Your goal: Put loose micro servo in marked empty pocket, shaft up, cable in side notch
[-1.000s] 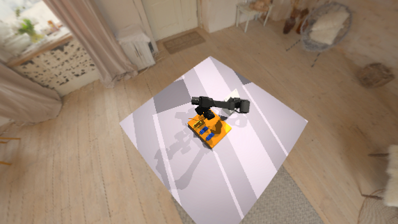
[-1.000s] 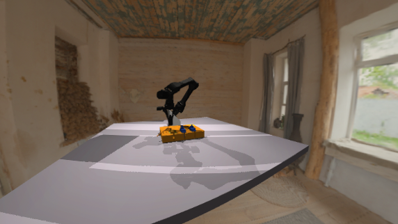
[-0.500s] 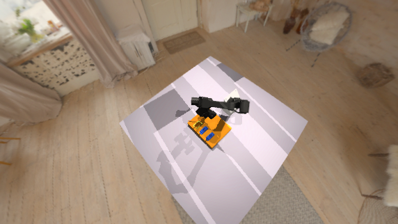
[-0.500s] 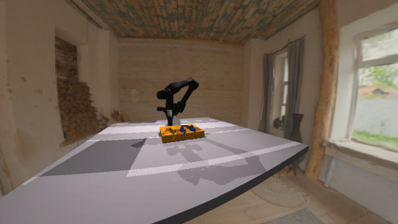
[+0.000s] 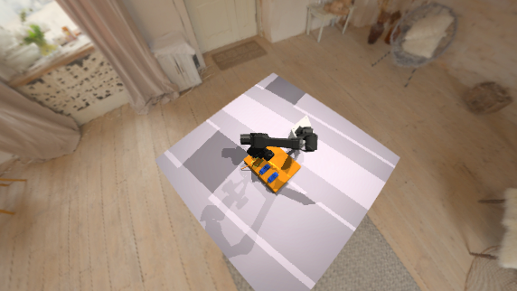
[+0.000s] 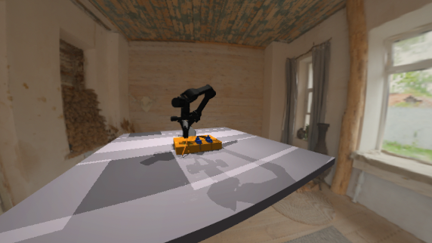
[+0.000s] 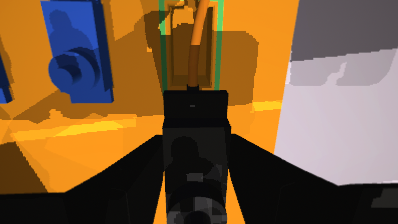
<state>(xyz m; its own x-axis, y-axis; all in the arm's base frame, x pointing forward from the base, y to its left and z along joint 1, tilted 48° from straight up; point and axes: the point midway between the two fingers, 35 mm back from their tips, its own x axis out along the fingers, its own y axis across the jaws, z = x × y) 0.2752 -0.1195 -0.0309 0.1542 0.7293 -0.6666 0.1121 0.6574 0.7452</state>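
Right now my gripper tip is 6 cm past the orange robot deck, 8 cm to the right of it and 10 cm above it.
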